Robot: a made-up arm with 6 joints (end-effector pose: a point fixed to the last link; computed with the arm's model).
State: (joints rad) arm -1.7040 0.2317 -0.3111 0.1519 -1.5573 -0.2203
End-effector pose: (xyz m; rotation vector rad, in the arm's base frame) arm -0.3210 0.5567 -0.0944 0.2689 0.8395 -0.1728
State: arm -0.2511 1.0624 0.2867 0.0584 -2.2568 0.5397
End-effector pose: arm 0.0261 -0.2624 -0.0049 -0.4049 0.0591 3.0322
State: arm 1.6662 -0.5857 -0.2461 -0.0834 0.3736 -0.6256
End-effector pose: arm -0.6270 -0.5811 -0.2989 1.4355 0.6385 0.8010
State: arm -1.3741 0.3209 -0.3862 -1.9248 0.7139 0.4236
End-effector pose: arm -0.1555 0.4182 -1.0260 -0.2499 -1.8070 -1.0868
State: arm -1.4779 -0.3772 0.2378 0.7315 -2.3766 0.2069
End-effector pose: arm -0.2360 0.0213 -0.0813 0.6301 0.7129 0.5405
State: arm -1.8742 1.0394 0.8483 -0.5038 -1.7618 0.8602
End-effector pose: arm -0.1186 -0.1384 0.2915 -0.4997 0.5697 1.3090
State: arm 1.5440 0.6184 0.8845 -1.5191 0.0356 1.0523
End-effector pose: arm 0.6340 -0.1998 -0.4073 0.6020 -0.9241 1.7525
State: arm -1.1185 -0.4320 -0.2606 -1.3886 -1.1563 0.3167
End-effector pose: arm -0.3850 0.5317 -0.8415 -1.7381 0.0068 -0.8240
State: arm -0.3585 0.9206 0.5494 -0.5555 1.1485 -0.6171
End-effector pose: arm -0.6299 -0.2760 0.3622 0.9475 0.4938 -0.1076
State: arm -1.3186 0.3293 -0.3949 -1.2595 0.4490 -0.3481
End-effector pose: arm -0.3765 0.7705 -0.9257 0.0323 -1.2280 -0.6724
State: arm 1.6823 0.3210 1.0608 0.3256 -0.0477 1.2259
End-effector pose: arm 0.3087 -0.1822 0.3481 -1.7441 -1.0964 1.6420
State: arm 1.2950 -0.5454 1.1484 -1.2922 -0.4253 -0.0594
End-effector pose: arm 0.0908 -0.7639 -0.0442 0.1414 -0.0286 1.8211
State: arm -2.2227 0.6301 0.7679 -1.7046 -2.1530 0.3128
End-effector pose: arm -0.2876 0.4187 0.3151 -1.3209 0.8923 0.8857
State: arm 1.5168 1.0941 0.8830 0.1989 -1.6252 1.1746
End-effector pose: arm 0.1100 0.1905 0.1215 0.5080 0.8516 -1.6491
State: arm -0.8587 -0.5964 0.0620 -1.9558 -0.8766 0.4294
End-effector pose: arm -0.4977 0.3147 -0.7789 -1.9004 -0.6047 -0.7269
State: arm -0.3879 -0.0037 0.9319 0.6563 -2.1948 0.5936
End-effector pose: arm 0.1166 -0.2410 -0.0588 0.5503 1.2228 2.0554
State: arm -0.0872 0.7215 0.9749 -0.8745 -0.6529 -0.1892
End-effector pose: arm -0.0213 -0.6379 0.3596 -0.2134 0.7615 1.8143
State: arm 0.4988 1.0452 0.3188 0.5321 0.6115 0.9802
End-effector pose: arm -0.1082 -0.5516 0.1296 -1.4842 0.2473 0.6620
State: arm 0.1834 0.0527 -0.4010 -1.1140 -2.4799 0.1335
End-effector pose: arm -0.7410 -0.1877 -0.3741 -1.7208 -0.4293 1.2504
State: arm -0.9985 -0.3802 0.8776 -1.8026 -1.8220 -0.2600
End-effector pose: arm -0.6224 0.2952 0.2230 -1.0893 0.8099 0.6813
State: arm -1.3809 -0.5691 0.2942 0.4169 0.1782 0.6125
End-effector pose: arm 0.1921 0.5404 -0.0303 0.1695 1.2544 -2.1679
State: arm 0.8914 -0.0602 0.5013 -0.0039 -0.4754 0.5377
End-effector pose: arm -0.1500 -0.6291 0.0778 -0.6390 0.3915 1.3147
